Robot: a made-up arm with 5 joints. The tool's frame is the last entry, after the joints. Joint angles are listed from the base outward. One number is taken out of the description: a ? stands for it. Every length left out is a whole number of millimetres.
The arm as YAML. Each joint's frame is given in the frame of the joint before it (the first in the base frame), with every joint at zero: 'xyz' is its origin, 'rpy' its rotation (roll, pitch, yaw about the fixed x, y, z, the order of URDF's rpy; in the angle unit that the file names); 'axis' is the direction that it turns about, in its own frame. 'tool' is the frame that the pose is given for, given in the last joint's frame.
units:
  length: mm
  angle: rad
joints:
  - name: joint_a
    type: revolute
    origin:
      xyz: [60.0, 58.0, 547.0]
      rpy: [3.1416, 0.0, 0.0]
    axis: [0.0, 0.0, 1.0]
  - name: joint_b
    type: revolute
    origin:
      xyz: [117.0, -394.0, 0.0]
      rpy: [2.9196, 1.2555, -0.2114]
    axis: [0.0, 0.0, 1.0]
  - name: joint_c
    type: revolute
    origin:
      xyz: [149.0, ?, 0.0]
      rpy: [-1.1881, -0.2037, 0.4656]
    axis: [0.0, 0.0, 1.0]
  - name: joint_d
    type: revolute
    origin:
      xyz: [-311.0, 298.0, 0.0]
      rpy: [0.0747, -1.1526, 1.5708]
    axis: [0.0, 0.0, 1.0]
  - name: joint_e
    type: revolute
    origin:
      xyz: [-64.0, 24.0, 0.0]
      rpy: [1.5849, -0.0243, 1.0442]
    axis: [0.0, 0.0, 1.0]
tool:
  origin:
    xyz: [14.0, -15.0, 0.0]
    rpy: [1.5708, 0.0, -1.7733]
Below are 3 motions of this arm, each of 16 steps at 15 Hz.
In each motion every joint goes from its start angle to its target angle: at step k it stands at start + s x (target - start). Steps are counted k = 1, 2, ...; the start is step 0. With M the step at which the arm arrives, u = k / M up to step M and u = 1 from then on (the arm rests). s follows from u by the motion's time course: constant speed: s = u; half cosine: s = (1 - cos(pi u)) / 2; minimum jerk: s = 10 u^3 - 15 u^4 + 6 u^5.
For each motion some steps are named. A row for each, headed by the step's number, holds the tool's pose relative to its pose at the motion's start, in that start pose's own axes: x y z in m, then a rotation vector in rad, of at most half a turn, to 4 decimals.
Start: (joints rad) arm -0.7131 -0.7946 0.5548 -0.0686 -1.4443
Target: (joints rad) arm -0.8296 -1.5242 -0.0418 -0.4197 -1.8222
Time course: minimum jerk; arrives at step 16
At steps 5, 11, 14, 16:
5: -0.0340 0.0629 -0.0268 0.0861 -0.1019 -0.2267
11: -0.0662 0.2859 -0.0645 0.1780 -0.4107 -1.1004
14: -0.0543 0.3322 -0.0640 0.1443 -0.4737 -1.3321
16: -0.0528 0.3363 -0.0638 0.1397 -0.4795 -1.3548

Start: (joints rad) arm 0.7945 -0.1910 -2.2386 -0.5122 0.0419
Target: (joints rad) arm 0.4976 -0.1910 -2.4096 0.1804 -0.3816
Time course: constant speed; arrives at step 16
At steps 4, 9, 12, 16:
4: 0.0118 0.0399 -0.0097 -0.0830 -0.1449 0.0263
9: 0.0269 0.0915 -0.0149 -0.1871 -0.3309 0.0607
12: 0.0359 0.1230 -0.0145 -0.2507 -0.4436 0.0818
16: 0.0476 0.1653 -0.0100 -0.3377 -0.5937 0.1104

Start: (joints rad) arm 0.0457 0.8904 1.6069 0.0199 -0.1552
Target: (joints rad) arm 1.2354 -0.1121 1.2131 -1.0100 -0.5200
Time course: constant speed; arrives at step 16
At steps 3, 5, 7, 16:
3: 0.0372 0.1060 -0.0423 0.3054 0.1648 0.1100
5: 0.0343 0.1841 -0.0699 0.5205 0.3051 0.1242
7: 0.0120 0.2647 -0.0882 0.7345 0.4655 0.0877
16: -0.1507 0.6004 0.0481 1.4480 1.3280 -0.7116

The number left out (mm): -185.0
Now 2 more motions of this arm.
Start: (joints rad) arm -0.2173 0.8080 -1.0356 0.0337 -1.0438
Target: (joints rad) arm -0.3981 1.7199 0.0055 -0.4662 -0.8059
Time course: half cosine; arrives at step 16
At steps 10, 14, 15, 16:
10: -0.0553 -0.0729 0.1336 -0.1837 0.8794 0.4259
14: 0.0493 -0.0914 0.1821 -0.4010 1.0656 0.6443
15: 0.0634 -0.0905 0.1862 -0.4275 1.0781 0.6678
16: 0.0683 -0.0901 0.1875 -0.4366 1.0820 0.6758

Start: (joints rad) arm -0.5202 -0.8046 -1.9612 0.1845 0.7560
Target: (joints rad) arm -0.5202 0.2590 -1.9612 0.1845 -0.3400
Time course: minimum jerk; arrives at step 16
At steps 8, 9, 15, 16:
8: 0.0298 0.1688 -0.2048 0.0479 -0.1251 0.3230
9: 0.0162 0.2067 -0.2529 0.0839 -0.1510 0.3919
15: -0.0794 0.3165 -0.3974 0.2600 -0.2214 0.5822
16: -0.0802 0.3171 -0.3981 0.2613 -0.2218 0.5831

